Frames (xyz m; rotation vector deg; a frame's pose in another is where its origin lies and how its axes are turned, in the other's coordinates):
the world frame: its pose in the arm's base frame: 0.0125 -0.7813 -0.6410 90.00 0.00 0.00
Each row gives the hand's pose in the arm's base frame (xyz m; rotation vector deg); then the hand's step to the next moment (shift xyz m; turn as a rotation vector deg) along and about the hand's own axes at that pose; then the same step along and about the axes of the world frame.
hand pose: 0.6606 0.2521 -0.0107 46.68 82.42 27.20
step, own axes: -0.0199 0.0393 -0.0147 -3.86 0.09 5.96
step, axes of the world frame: -0.0094 0.0432 -0.0142 5.42 2.31 3.96
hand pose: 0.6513 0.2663 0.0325 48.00 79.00 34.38
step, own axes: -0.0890 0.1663 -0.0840 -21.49 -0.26 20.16
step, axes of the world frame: -0.0766 0.1874 -0.0406 17.24 12.41 20.42
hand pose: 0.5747 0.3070 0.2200 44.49 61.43 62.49
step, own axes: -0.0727 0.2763 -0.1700 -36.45 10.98 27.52
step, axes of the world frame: -0.2521 0.2163 -0.0133 19.43 29.22 31.22
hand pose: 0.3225 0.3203 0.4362 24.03 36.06 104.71
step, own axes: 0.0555 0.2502 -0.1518 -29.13 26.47 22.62
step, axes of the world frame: -0.2931 0.0296 0.0441 2.53 34.57 29.32
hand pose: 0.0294 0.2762 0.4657 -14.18 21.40 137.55
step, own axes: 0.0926 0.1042 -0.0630 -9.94 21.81 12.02
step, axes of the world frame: -0.1331 -0.0638 0.0402 -7.90 18.40 17.83
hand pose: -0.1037 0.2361 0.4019 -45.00 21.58 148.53
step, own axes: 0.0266 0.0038 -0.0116 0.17 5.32 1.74
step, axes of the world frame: -0.0165 -0.0242 -0.0004 -3.34 2.03 4.01
